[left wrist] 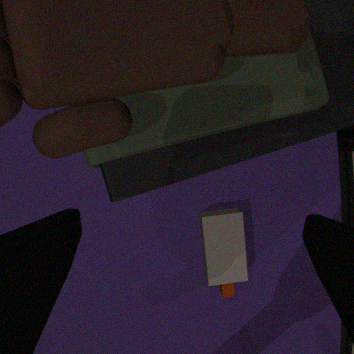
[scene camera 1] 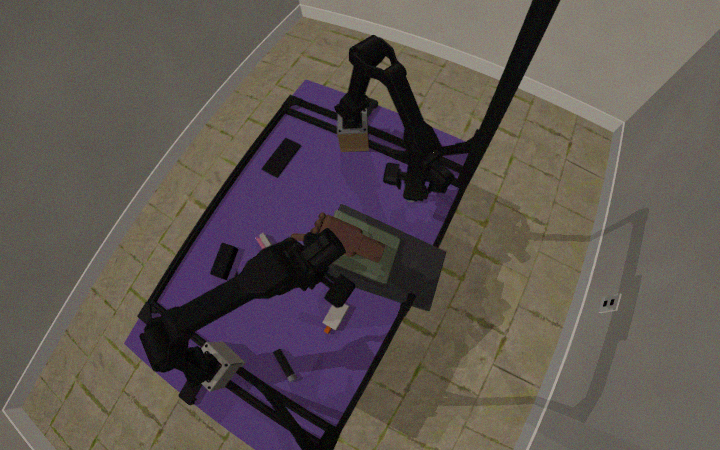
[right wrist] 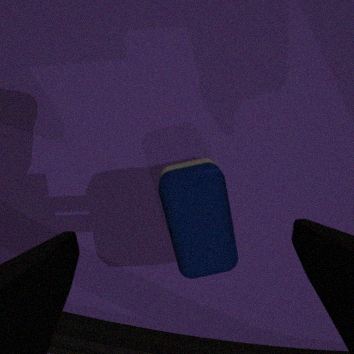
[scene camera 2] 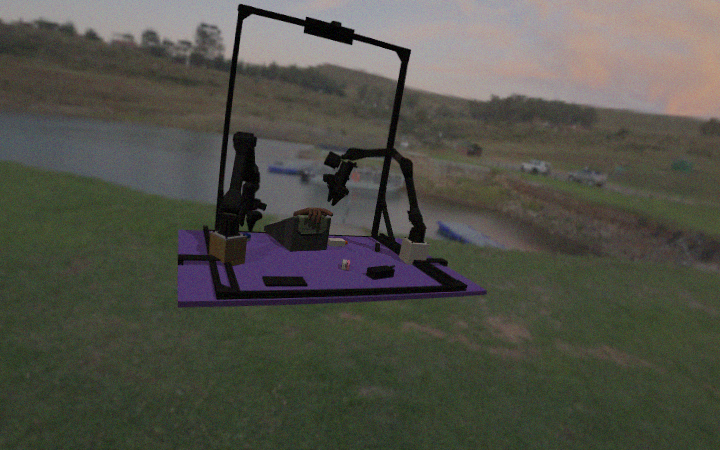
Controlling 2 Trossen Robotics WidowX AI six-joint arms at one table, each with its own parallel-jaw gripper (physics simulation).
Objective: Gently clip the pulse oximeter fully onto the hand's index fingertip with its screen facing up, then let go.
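Places are measured from the left arm's base along level axes (x ahead, y left, z up), in metres.
Pixels of known places: left gripper, fingertip midpoint: (left wrist: 194, 223) (scene camera 1: 326, 271) (scene camera 2: 330, 203); right gripper, fingertip midpoint: (right wrist: 186, 236) (scene camera 2: 246, 229); left arm's base, origin of the base link: (scene camera 1: 207, 366) (scene camera 2: 416, 240); right arm's base, origin of the base link: (scene camera 1: 352, 120) (scene camera 2: 228, 233).
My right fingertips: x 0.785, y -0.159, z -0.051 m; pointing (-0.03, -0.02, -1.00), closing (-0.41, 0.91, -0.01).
Observation:
Ahead of a thing's pixels: the offset from my right fingertips to its middle. "spot": to the spot under its first point.
The blue, rounded pulse oximeter @(dy +0.012, dx +0.006, dz -0.037 m) (right wrist: 198, 220) (scene camera 2: 246, 235) lies on the purple table; a pale edge shows at its far end, and no screen is visible. My right gripper (right wrist: 186, 236) (scene camera 2: 251, 227) is open above it, with the oximeter between the fingertips' lines of view, untouched. In scene camera 1 the right arm hides it. The brown hand (scene camera 1: 347, 236) (scene camera 2: 316, 212) (left wrist: 120, 45) rests palm down on a green pad. Its index fingertip cannot be made out clearly. My left gripper (left wrist: 194, 223) (scene camera 2: 333, 203) is open and empty, high beside the hand.
A dark wedge (scene camera 1: 419, 265) (scene camera 2: 284, 233) carries the green pad @(spot: dy -0.074, dx -0.236, dz +0.046 m) (scene camera 1: 391, 260). A white box @(dy -0.028, dx -0.457, dz -0.040 m) (scene camera 1: 335, 316) (left wrist: 225, 250) with an orange tab lies beside it. A black cylinder @(dy +0.005, dx -0.658, dz -0.041 m) (scene camera 1: 283, 362), black box @(dy +0.371, dx -0.536, dz -0.036 m) (scene camera 1: 224, 260), flat black slab @(dy +0.472, dx -0.129, dz -0.050 m) (scene camera 1: 281, 157) and pink-white item @(dy +0.299, dx -0.406, dz -0.038 m) (scene camera 1: 263, 240) lie around.

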